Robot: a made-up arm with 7 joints.
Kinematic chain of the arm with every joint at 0, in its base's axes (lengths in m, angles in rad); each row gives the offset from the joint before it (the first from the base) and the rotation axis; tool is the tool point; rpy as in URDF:
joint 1: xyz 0 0 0.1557 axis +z
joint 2: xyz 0 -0.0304 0.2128 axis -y
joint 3: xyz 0 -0.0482 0.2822 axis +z
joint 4: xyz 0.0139 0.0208 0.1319 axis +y
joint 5: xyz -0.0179 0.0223 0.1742 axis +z
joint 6: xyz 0 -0.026 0.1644 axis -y
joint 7: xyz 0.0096 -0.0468 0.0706 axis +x
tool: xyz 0 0 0 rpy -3.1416 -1.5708 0
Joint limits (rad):
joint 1: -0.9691..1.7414
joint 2: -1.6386..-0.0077
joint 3: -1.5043..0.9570
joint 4: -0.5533..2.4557
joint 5: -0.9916..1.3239
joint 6: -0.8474..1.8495
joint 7: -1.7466..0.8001
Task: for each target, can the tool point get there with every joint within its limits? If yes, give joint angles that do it. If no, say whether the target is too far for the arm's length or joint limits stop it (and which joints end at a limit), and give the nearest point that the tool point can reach.
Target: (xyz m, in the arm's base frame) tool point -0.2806 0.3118 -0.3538
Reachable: no: joint limits stop it (at a limit: joint 1, joint 2, joint 5) | nearest point -0.1564 0.3588 -0.0543 | short by 0.328 m
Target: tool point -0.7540 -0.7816 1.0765
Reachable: no: too far | nearest point -0.3106 -0.4084 0.8920 | short by 0.608 m
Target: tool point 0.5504 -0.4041 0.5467
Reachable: yes | joints 0.0060 -0.8265 -0.9953 1.5464 -0.7885 0.7891 -0.8340
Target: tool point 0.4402 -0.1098 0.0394
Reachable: yes | joints 0.3586 -1.4633 -0.4093 1.6766 0.2653 -0.3922 -0.1480
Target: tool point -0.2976 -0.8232 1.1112
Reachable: no: too far | nearest point -0.1307 -0.5516 0.9228 | short by 0.370 m
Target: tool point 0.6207 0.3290 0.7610
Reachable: yes | joints 0.8423 -0.9818 -1.0963 0.5660 0.2092 1.1194 0.5954
